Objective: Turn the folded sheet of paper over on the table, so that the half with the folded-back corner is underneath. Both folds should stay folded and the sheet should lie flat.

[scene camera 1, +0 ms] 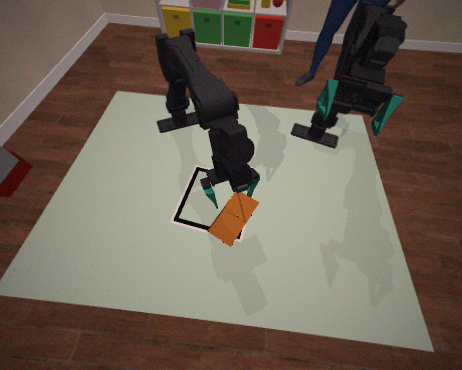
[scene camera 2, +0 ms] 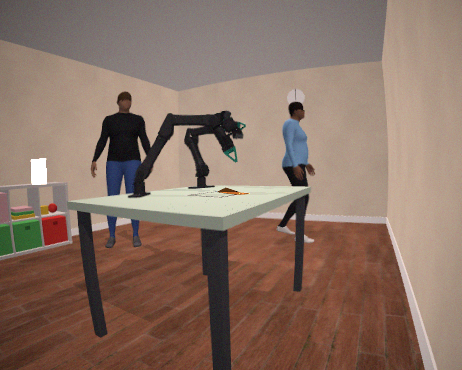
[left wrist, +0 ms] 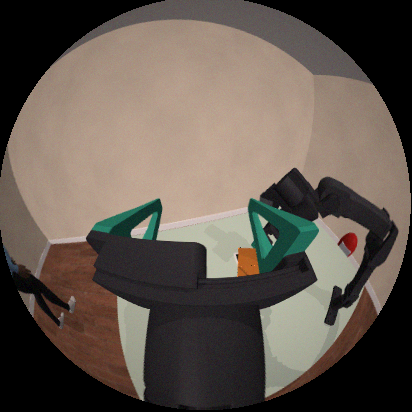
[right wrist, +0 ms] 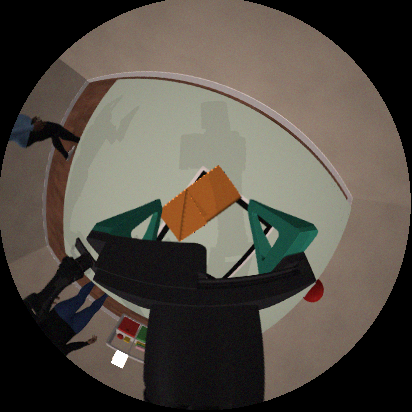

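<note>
The orange folded sheet (scene camera 1: pixel 227 225) (scene camera 2: pixel 232 191) (left wrist: pixel 247 262) (right wrist: pixel 212 192) lies on the table across one corner of a square outline. Crease lines cross its upper face near one end, toward the lower left in the right wrist view. In scene camera 2 a darker part of it seems to rise slightly. My right gripper (scene camera 1: pixel 233 201) (scene camera 2: pixel 236 160) (right wrist: pixel 204 203) is open and empty, above the table over the sheet's end. My left gripper (scene camera 1: pixel 351 127) (left wrist: pixel 204 202) is open and empty, high and away from the sheet, at the right in scene camera 1. The sheet's underside is hidden.
The square outline (scene camera 1: pixel 187 194) (right wrist: pixel 240 260), black with a pale border, is on the pale green table (scene camera 1: pixel 125 270) (scene camera 2: pixel 165 210). A person (scene camera 2: pixel 125 140) stands behind the arms, another (scene camera 2: pixel 295 145) farther right. A shelf unit with coloured bins stands beyond the table.
</note>
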